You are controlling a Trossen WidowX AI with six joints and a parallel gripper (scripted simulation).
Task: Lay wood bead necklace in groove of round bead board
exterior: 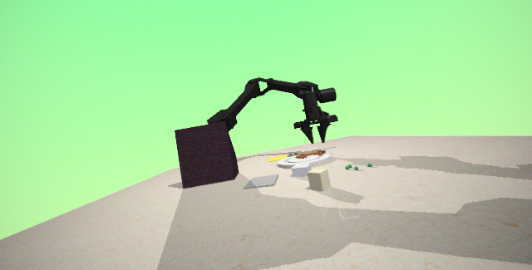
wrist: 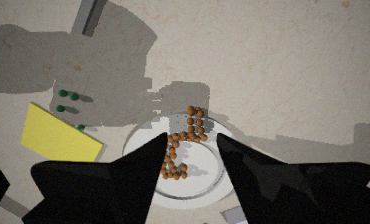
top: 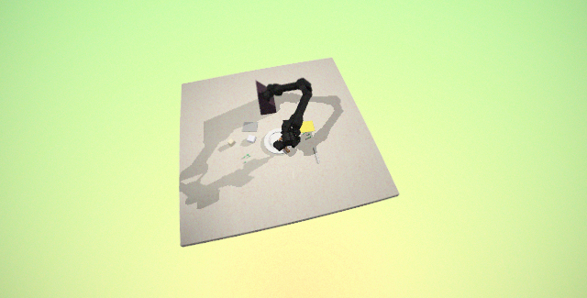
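Now: the round white bead board 80 mm behind my gripper tip, 40 mm to the right of it and 40 mm below it. The rest, counted from my gripper tip: thin white strip 180 mm to the left, 70 mm ahead, 50 mm below; yellow card 160 mm behind, 150 mm to the left, 50 mm below; grey flat plate 240 mm behind, 230 mm to the right, 50 mm below.
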